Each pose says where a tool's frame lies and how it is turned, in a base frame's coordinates. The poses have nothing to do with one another.
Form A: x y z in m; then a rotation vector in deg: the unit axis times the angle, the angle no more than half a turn.
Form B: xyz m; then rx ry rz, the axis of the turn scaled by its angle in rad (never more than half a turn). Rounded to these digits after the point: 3 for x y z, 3 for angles.
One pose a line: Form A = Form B
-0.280, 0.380, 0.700, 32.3, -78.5, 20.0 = -0.280, 0.380, 0.700, 0.564, -1.370, 0.349
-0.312, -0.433, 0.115, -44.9, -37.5, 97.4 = -0.312, -0.433, 0.115, -0.784, -0.654, 1.700
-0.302, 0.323, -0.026, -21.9, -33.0, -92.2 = -0.302, 0.323, -0.026, -0.382, -0.576, -1.609
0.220, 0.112, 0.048, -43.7, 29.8, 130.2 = 0.220, 0.112, 0.048, -0.763, 0.520, 2.272
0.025, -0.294, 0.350, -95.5, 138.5, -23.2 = 0.025, -0.294, 0.350, -1.667, 2.417, -0.405
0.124, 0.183, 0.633, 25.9, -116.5, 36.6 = 0.124, 0.183, 0.633, 0.452, -2.033, 0.639
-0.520, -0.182, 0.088, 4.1, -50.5, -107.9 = -0.520, -0.182, 0.088, 0.072, -0.881, -1.883
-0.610, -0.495, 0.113, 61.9, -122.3, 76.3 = -0.610, -0.495, 0.113, 1.080, -2.135, 1.332
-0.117, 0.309, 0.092, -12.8, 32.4, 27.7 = -0.117, 0.309, 0.092, -0.223, 0.565, 0.483
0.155, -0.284, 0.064, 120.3, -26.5, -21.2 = 0.155, -0.284, 0.064, 2.100, -0.463, -0.370
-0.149, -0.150, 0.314, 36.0, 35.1, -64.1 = -0.149, -0.150, 0.314, 0.628, 0.613, -1.119
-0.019, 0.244, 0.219, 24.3, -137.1, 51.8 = -0.019, 0.244, 0.219, 0.424, -2.393, 0.904
